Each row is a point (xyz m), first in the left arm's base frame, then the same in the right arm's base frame.
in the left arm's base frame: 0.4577 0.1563 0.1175
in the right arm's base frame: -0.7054 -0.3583 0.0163
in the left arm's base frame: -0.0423 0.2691 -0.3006
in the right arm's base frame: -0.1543 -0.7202 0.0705
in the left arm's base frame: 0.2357 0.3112 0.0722
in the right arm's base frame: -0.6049 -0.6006 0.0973
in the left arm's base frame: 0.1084 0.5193 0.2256
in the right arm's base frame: -0.7264 -0.8307 0.2211
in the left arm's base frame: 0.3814 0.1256 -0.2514
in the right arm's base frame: -0.3703 -0.3957 -0.1545
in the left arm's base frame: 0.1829 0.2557 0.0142
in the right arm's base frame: -0.5127 -0.5801 0.1150
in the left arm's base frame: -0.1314 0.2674 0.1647
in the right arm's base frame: -0.4632 -0.7217 0.4297
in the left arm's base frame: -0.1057 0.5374 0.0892
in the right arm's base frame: -0.5127 -0.9554 0.2807
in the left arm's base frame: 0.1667 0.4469 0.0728
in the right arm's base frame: -0.6153 -0.7522 0.1050
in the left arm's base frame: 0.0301 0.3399 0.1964
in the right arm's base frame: -0.5996 -0.7098 0.3131
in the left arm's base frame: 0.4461 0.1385 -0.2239
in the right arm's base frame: -0.4307 -0.3754 -0.1868
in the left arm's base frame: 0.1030 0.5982 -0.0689
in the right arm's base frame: -0.5247 -0.9268 0.0137
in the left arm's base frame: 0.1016 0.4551 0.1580
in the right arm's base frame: -0.6486 -0.7823 0.2027
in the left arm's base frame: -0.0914 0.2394 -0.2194
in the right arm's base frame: -0.1800 -0.7097 0.1660
